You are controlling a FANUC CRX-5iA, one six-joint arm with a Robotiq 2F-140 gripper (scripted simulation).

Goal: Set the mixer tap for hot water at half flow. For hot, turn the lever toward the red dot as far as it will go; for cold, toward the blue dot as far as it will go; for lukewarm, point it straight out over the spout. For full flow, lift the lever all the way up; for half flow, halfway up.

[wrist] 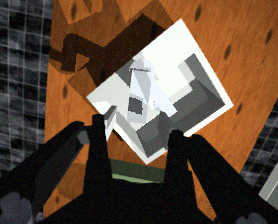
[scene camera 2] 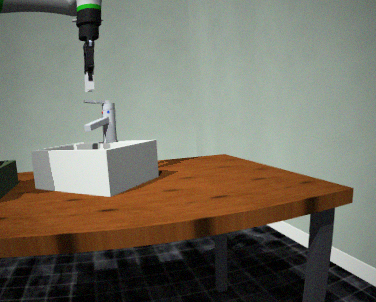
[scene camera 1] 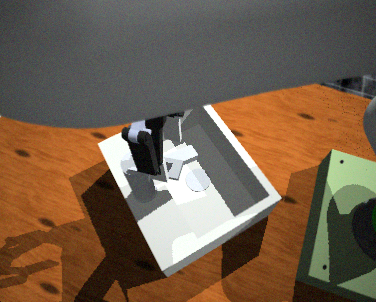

Labels:
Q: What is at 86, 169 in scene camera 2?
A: A white basin.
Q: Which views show my gripper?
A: The wrist view, scene camera 2 and scene camera 1: all of them.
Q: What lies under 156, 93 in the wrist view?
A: A chrome mixer tap.

